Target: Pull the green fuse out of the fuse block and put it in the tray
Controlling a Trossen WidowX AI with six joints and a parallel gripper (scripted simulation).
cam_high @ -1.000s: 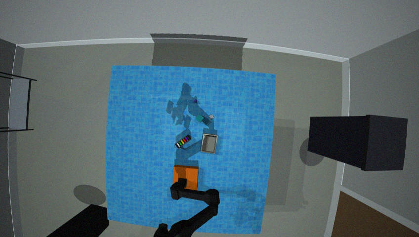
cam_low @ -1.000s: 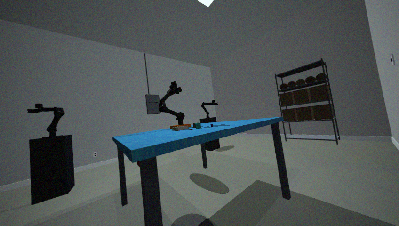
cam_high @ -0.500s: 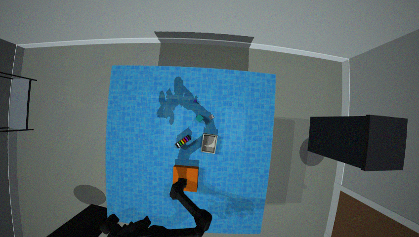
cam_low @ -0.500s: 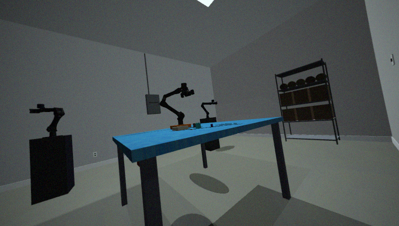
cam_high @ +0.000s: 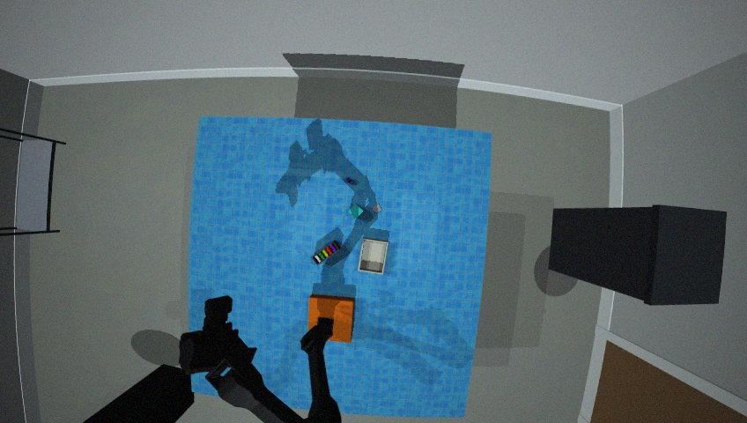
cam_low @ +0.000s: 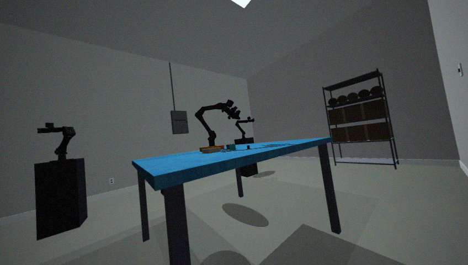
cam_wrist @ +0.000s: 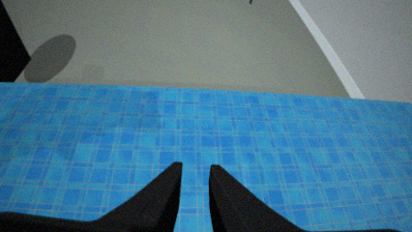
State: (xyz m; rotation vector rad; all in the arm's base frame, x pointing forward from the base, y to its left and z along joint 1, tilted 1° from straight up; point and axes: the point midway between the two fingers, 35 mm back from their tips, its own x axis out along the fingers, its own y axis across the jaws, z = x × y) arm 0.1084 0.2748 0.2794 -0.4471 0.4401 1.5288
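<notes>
My gripper tip is now 460 mm to the left of the grey tray, 290 mm above it and 200 mm short of it. Also, from my gripper tip: grey square 450 mm to the right, 390 mm ahead, 290 mm below; then teal cube 370 mm to the right, 370 mm ahead, 270 mm below; then purple piece 490 mm ahead, 320 mm to the right, 280 mm below.
</notes>
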